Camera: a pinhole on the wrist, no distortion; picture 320 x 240 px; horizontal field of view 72.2 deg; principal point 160.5 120.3 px. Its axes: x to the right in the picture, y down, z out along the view. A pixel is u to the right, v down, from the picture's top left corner.
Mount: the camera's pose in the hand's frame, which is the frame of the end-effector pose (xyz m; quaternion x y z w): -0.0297 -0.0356 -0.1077 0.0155 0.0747 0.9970 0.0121
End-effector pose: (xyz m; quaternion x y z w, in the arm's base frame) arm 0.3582 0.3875 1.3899 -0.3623 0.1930 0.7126 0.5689
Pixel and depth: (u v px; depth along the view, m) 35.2 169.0 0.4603
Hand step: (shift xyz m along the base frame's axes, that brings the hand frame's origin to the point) -0.0560 0.4297 0.0647
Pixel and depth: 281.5 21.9 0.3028
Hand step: -0.1765 -0.0434 0.2317
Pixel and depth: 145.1 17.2 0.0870
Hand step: -0.0066 -0.0375 -0.0064
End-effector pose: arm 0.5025 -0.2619 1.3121 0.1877 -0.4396 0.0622 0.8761
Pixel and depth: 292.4 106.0 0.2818
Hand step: -0.2519 -0.0291 -0.0484
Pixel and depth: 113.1 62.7 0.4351
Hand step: -0.2152 0.0080 0.2668
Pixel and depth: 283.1 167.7 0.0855
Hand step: -0.0203 -0.0253 -0.0808
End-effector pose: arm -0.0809 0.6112 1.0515 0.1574 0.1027 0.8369 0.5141
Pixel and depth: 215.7 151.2 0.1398
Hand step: 0.0659 -0.0388 0.0113
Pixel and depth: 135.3 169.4 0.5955
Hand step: 0.2276 0.0906 0.4453
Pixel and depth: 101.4 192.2 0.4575
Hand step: 0.1883 0.1511 0.3145
